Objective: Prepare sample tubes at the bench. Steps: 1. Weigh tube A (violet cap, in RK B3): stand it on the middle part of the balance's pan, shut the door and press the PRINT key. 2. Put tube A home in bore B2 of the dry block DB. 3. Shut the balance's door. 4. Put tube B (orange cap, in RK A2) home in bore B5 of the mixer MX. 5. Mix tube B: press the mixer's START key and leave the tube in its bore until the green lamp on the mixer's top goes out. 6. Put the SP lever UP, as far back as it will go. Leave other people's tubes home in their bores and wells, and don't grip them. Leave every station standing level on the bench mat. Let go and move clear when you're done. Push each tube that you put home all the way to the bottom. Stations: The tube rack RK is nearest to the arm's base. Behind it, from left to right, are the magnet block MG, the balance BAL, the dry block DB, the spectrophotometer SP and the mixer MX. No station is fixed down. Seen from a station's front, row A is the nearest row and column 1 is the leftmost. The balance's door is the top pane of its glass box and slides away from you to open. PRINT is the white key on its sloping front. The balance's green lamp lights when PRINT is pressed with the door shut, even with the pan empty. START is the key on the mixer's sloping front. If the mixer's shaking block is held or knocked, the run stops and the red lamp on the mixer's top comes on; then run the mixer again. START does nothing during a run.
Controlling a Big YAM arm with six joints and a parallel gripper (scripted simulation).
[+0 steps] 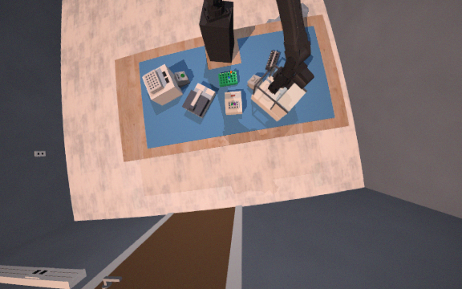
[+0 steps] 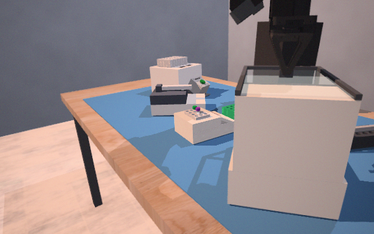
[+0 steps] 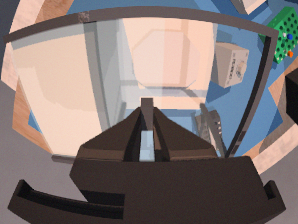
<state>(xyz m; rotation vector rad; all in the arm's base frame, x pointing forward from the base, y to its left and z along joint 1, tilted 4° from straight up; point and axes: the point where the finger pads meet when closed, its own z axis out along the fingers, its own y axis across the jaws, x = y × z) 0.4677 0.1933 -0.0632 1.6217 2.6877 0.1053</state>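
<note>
The orange-capped tube is 27 cm behind my hand, 20 cm to the right of it and 19 cm below it. From my hand the other things lie so: dry block (26 cm to the right, 19 cm below, 6 cm behind); balance door (3 cm ahead, 1 cm to the left, 1 cm below); magnet block (25 cm behind, 20 cm below, 10 cm to the left).
</note>
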